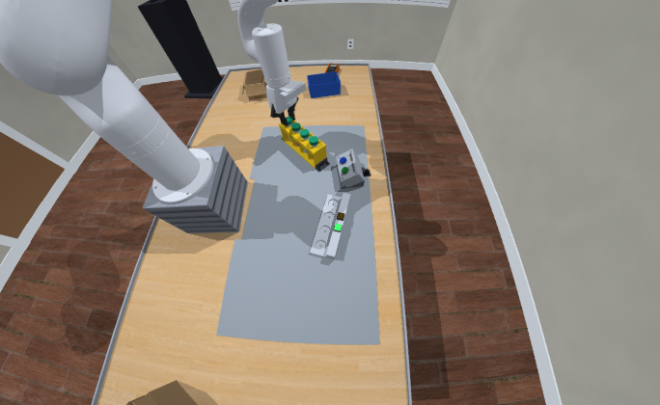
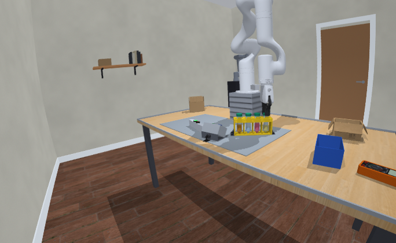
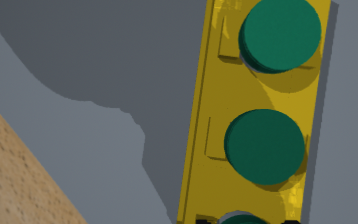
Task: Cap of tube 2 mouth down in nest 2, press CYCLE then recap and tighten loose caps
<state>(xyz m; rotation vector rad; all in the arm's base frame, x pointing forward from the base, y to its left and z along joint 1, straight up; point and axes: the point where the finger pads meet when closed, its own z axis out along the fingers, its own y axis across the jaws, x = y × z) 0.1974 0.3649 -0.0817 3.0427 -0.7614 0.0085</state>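
The green cap lies 4 cm ahead of my hand, 3 cm to the right of it and 1 cm below it. Also, from my hand: green key (25 cm ahead, 17 cm to the right, 6 cm below); then key housing (26 cm ahead, 14 cm to the right, 7 cm below); then blue key (24 cm ahead, 12 cm to the right, 6 cm below).
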